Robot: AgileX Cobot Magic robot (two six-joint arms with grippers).
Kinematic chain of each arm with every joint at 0, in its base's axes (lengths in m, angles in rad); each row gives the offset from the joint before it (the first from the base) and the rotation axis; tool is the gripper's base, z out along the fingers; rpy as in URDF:
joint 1: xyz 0 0 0.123 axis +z
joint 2: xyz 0 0 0 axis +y
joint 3: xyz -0.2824 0 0.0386 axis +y
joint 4: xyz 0.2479 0 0.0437 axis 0.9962 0 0.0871
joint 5: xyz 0 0 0 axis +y
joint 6: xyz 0.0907 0 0.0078 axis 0.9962 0 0.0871
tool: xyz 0 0 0 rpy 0 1.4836 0
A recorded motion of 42 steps. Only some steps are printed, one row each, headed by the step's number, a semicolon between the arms.
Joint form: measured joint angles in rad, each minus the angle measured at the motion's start. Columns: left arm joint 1, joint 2, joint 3, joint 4, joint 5, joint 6; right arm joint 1, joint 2, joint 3, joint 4, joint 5, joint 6.
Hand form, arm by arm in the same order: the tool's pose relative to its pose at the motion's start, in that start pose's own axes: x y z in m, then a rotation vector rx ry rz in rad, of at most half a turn. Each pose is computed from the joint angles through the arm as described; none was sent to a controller.
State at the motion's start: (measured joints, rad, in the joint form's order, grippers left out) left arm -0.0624 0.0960 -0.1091 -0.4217 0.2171 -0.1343; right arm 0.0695 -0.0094 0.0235 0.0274 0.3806 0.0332
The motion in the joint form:
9: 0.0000 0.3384 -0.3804 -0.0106 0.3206 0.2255; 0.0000 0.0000 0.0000 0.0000 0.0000 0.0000
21: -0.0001 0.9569 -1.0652 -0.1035 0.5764 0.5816; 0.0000 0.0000 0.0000 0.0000 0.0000 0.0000
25: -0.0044 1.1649 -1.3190 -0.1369 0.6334 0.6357; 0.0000 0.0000 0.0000 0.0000 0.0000 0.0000
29: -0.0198 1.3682 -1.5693 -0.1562 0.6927 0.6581; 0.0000 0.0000 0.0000 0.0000 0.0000 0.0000
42: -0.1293 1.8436 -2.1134 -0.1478 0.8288 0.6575; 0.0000 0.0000 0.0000 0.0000 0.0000 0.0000
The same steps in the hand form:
9: -0.0626 -0.0494 0.0217 0.0141 0.2833 0.2205; 0.0000 0.0000 0.0000 0.0000 0.0000 0.0000
21: -0.1694 -0.1185 0.1304 0.1696 0.4637 0.5028; 0.0000 0.0000 0.0000 0.0000 0.0000 0.0000
25: -0.1971 -0.1360 0.1794 0.2284 0.4704 0.5412; 0.0000 0.0000 0.0000 0.0000 0.0000 0.0000
29: -0.2126 -0.1497 0.2295 0.2847 0.4843 0.5659; 0.0000 0.0000 0.0000 0.0000 0.0000 0.0000
42: -0.1794 -0.1788 0.3449 0.4289 0.5848 0.6275; 0.0000 0.0000 0.0000 0.0000 0.0000 0.0000

